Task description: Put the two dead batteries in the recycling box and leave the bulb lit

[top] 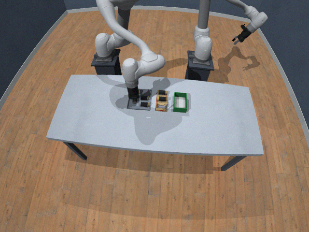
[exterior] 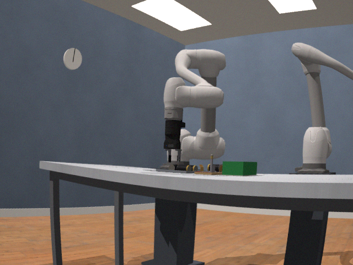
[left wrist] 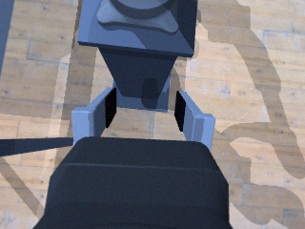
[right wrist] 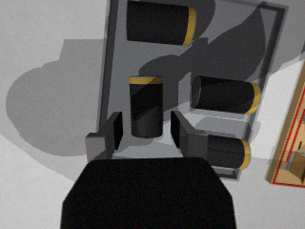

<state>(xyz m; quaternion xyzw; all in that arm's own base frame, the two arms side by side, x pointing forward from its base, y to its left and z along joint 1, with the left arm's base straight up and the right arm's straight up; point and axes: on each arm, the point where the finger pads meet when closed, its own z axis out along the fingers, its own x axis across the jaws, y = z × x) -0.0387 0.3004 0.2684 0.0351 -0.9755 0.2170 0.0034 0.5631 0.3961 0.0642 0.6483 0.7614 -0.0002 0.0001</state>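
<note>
Right now the grey tray is 6 cm below my right hand, 4 cm to the left of it and 3 cm behind it. From my right hand the other things lie so: green recycling box: 36 cm to the left, 5 cm below, 1 cm ahead.
</note>
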